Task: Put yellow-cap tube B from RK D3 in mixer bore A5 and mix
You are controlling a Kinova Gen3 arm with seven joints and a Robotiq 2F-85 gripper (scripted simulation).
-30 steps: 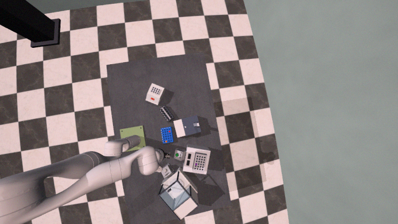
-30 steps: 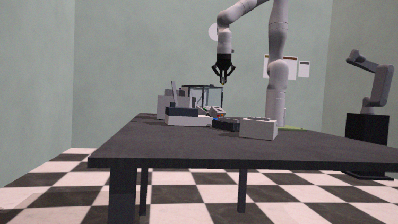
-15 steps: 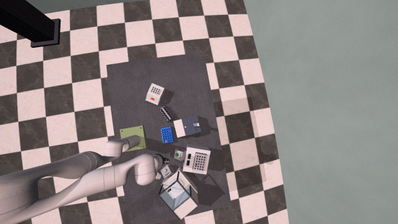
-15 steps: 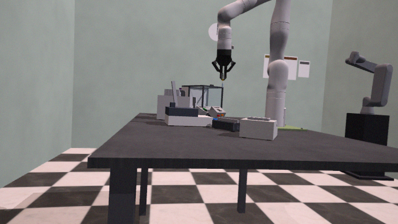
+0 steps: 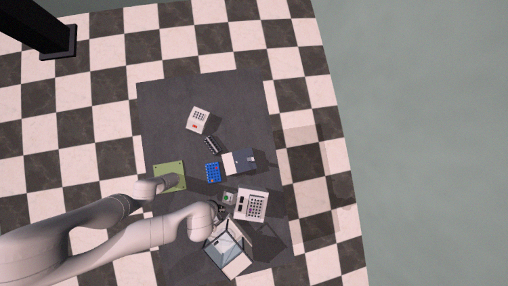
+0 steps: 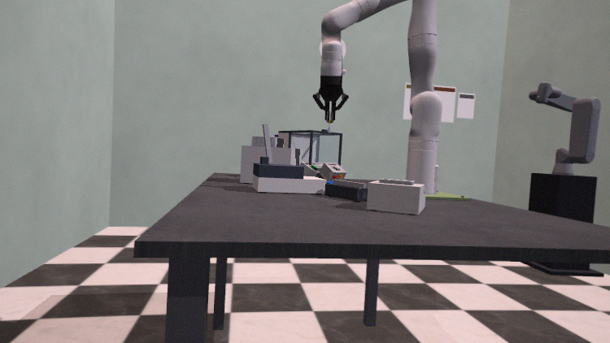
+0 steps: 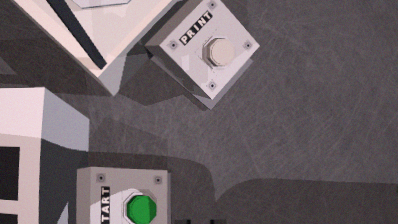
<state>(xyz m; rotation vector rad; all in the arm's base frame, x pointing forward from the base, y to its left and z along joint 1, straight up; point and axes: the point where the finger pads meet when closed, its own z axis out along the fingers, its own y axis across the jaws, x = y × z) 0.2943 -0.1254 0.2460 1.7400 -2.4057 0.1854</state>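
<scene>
Right now my hand is 18 cm short of the purple-capped tube, 10 cm above it and 8 cm to the left of it. The rest, counted from my hand: blue tube rack RK 24 cm below, 14 cm to the left, 2 cm behind; then print key 18 cm below, 14 cm to the right, 6 cm behind; then green start key 18 cm below, 4 cm ahead, 2 cm to the right.
</scene>
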